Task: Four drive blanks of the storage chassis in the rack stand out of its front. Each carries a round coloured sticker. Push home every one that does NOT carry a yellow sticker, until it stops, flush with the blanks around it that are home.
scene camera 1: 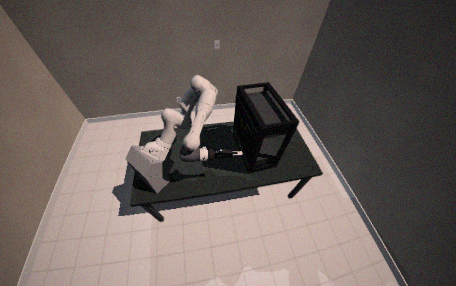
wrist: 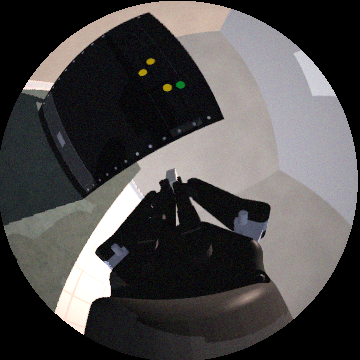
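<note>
The black rack point(scene camera 1: 254, 131) point(wrist: 91, 181) stands on the table. Its dark front shows in the wrist view with one green sticker point(wrist: 180, 85) and three yellow stickers: one yellow sticker point(wrist: 167, 87) beside the green one, another yellow sticker point(wrist: 143, 72) and a third yellow sticker point(wrist: 150, 61) further up. The blanks' edges are too dark to tell how far each stands out. My gripper point(scene camera 1: 240, 153) point(wrist: 172, 175) is shut and empty, its tips together. In the wrist view the tips show apart from the stickers, beyond the rack's lower edge. In the scene view they show near the rack's front side.
The dark table point(scene camera 1: 227, 186) point(wrist: 30, 160) carries the rack at its right part and the arm's grey base block point(scene camera 1: 148, 169) at its left end. The white arm point(scene camera 1: 202, 112) arches between them. Walls surround the table, and the back wall carries a small outlet plate point(scene camera 1: 217, 44).
</note>
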